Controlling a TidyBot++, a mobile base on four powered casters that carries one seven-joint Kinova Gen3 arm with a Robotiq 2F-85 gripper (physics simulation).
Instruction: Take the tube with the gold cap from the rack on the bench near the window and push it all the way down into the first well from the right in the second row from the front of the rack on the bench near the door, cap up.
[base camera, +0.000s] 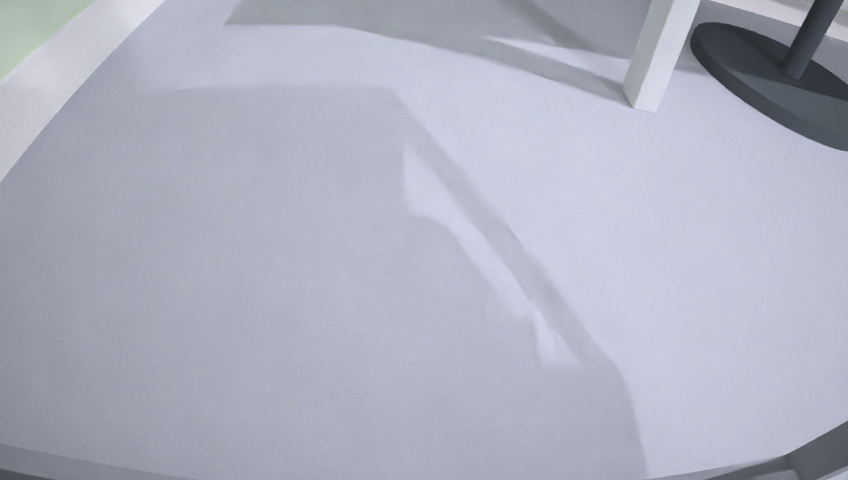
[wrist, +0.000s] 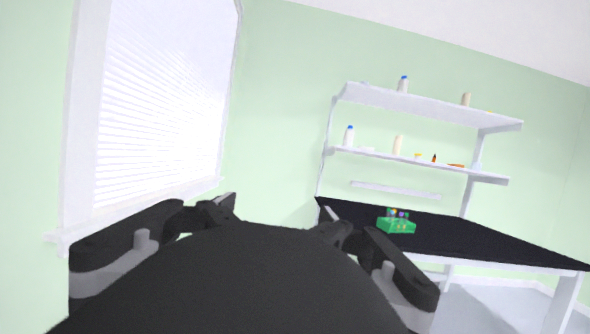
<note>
In view: my gripper (wrist: 277, 208) and a window (wrist: 146, 99).
</note>
